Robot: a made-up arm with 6 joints.
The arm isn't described. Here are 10 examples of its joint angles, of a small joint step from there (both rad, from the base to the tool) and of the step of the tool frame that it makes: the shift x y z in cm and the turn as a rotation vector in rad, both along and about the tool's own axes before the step.
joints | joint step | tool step
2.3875 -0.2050 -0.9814 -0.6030 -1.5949 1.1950 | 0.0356 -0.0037 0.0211 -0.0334 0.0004 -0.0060 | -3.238 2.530 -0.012 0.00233 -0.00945 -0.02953
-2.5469 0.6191 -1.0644 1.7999 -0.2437 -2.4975 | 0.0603 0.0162 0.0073 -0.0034 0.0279 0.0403 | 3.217 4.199 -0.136 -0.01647 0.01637 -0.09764
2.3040 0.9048 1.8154 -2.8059 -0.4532 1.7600 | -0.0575 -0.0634 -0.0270 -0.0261 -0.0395 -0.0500 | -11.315 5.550 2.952 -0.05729 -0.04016 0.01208
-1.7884 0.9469 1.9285 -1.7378 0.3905 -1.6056 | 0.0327 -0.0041 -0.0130 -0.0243 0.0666 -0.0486 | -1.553 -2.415 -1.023 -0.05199 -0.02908 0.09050
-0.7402 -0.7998 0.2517 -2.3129 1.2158 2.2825 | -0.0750 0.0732 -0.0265 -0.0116 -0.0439 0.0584 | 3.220 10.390 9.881 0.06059 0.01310 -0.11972
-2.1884 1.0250 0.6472 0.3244 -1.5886 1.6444 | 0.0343 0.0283 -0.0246 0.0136 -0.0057 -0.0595 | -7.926 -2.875 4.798 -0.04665 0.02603 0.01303
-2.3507 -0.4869 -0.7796 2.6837 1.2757 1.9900 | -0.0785 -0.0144 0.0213 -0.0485 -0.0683 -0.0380 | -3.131 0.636 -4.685 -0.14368 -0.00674 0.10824
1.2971 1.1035 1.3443 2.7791 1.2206 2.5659 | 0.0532 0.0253 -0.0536 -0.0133 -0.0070 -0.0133 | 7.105 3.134 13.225 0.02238 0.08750 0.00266
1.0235 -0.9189 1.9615 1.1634 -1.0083 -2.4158 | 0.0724 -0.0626 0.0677 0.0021 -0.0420 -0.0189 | -19.107 13.907 2.211 -0.01308 -0.08528 0.15169
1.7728 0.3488 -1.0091 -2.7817 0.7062 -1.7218 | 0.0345 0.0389 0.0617 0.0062 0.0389 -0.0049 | -1.630 -5.059 -3.154 -0.01054 0.02908 -0.02429
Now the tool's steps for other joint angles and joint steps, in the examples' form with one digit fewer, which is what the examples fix.
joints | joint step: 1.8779 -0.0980 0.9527 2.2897 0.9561 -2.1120 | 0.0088 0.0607 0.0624 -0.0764 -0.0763 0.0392
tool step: 0.47 -2.78 4.60 0.0296 -0.0969 0.0087
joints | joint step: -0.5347 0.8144 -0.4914 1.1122 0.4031 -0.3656 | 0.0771 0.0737 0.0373 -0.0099 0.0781 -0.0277
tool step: -3.84 9.09 9.69 -0.0893 -0.0490 -0.0134
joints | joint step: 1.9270 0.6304 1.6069 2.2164 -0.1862 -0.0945 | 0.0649 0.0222 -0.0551 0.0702 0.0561 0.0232
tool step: -13.78 5.54 -0.88 -0.0437 -0.1314 -0.0464
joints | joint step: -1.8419 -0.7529 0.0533 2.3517 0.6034 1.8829 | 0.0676 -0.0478 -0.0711 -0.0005 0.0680 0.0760
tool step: 0.78 -5.78 -2.91 0.0963 0.0804 -0.0467
